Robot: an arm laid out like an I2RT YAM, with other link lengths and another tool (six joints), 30 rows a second.
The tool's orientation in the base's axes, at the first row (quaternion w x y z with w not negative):
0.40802 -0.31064 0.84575 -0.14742
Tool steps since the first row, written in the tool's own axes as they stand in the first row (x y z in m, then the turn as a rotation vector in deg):
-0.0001 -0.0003 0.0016 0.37 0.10 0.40
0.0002 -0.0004 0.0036 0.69 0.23 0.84
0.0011 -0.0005 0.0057 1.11 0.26 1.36
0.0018 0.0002 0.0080 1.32 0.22 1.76
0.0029 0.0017 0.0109 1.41 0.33 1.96
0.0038 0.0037 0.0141 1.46 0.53 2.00
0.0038 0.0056 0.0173 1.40 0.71 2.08
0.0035 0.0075 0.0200 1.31 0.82 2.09
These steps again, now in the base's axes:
0.0014 -0.0002 -0.0008 0.10 -0.16 -0.52
0.0029 -0.0004 -0.0022 0.24 -0.27 -1.05
0.0041 -0.0011 -0.0040 0.43 -0.51 -1.64
0.0053 -0.0010 -0.0062 0.66 -0.68 -2.00
0.0065 -0.0005 -0.0094 0.73 -0.65 -2.23
0.0077 0.0004 -0.0129 0.66 -0.53 -2.39
0.0095 0.0019 -0.0159 0.67 -0.35 -2.49
0.0109 0.0035 -0.0183 0.68 -0.21 -2.50

